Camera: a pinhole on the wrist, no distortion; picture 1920 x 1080 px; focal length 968.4 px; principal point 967.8 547.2 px. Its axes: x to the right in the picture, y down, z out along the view. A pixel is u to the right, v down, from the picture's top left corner.
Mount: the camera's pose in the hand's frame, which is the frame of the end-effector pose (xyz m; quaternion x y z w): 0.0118 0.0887 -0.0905 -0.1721 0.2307 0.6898 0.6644
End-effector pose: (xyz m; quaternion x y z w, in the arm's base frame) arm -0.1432 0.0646 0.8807 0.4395 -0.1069 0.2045 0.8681
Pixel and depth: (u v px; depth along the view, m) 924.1 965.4 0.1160
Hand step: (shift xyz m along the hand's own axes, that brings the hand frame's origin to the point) -0.0298 0.1472 0.0136
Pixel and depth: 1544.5 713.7 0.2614
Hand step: -0.0239 0.3615 0.0469
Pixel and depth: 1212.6 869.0 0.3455
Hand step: -0.0837 0.3495 0.1605
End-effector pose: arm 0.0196 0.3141 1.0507 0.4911 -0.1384 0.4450 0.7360
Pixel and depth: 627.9 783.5 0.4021
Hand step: -0.0499 0.1894 0.3305
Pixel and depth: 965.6 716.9 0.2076
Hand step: -0.0101 0.2015 0.0862
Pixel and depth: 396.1 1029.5 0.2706
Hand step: -0.0945 0.1015 0.2342
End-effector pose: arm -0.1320 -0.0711 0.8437 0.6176 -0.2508 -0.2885 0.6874
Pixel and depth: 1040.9 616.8 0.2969
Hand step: 0.0098 0.2696 0.1469
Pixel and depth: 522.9 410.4 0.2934
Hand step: 0.0812 0.1368 0.2239
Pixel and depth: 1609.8 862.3 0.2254
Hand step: -0.0543 0.3363 0.0228
